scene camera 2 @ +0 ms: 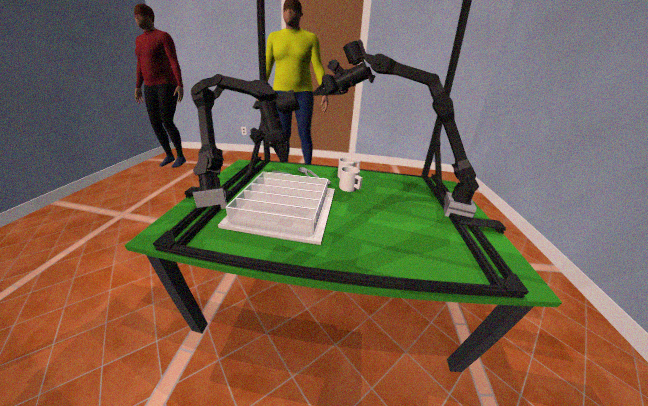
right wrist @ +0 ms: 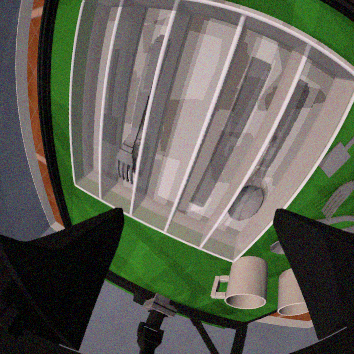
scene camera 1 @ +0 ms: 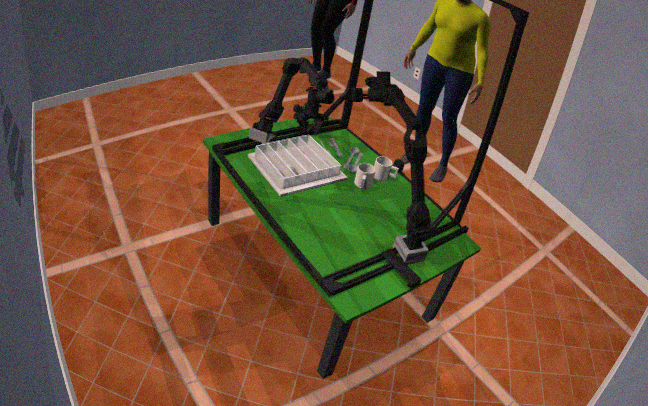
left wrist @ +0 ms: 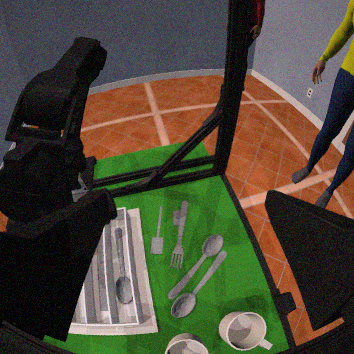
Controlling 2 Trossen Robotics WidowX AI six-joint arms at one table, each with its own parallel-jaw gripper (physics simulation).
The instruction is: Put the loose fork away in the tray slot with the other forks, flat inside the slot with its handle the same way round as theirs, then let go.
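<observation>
The loose fork (left wrist: 180, 240) lies on the green table beside the tray, tines toward the mugs; its tines also show at the right edge of the right wrist view (right wrist: 338, 199). The white tray (scene camera 2: 324, 225) (scene camera 1: 281, 189) has several long slots. A fork (right wrist: 128, 150) lies in its second slot from the left in the right wrist view, tines toward the mug side. My right gripper (right wrist: 201, 217) is open and empty, above the table near the tray and cutlery. My left gripper (left wrist: 188, 199) is open and empty, high over the table's far side.
A spatula (left wrist: 157, 245) lies between tray and fork. Two spoons (left wrist: 212, 245) (left wrist: 184, 305) lie beyond the fork. Two mugs (scene camera 1: 364, 176) (scene camera 1: 383, 168) stand nearby. A spoon (right wrist: 246, 201) lies in the tray's outer slot. A black frame post (left wrist: 231, 100) rises at the table's edge.
</observation>
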